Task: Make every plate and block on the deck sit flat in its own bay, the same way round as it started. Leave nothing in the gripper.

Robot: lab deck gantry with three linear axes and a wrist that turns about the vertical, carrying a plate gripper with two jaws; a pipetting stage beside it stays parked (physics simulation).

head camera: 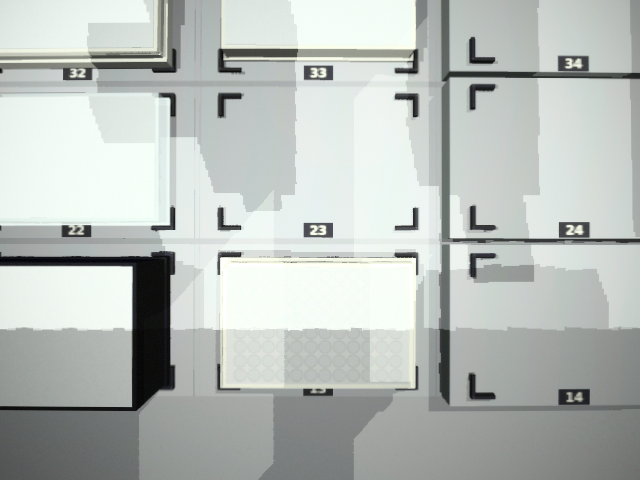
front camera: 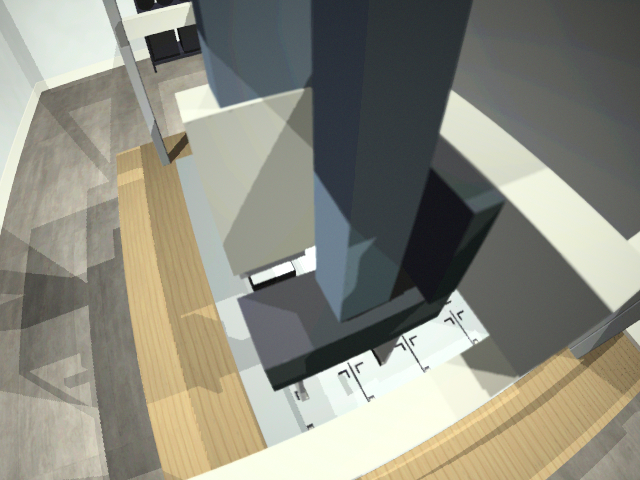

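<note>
My gripper is open in the front view, with no plate between its jaws; its body hides much of the deck, and it does not show in the head view. In the head view a cream-rimmed plate with round wells sits square within the marks of bay 13. A tall black-sided block is at bay 12, a pale plate at bay 22, a cream-edged plate at bay 32 and another cream plate at bay 33. Bay 23 holds no plate.
Bays 14, 24 and 34 show corner marks and labels, with dark edges along their left side. In the front view a black-sided block shows behind the gripper body, and a pale beam crosses the foreground.
</note>
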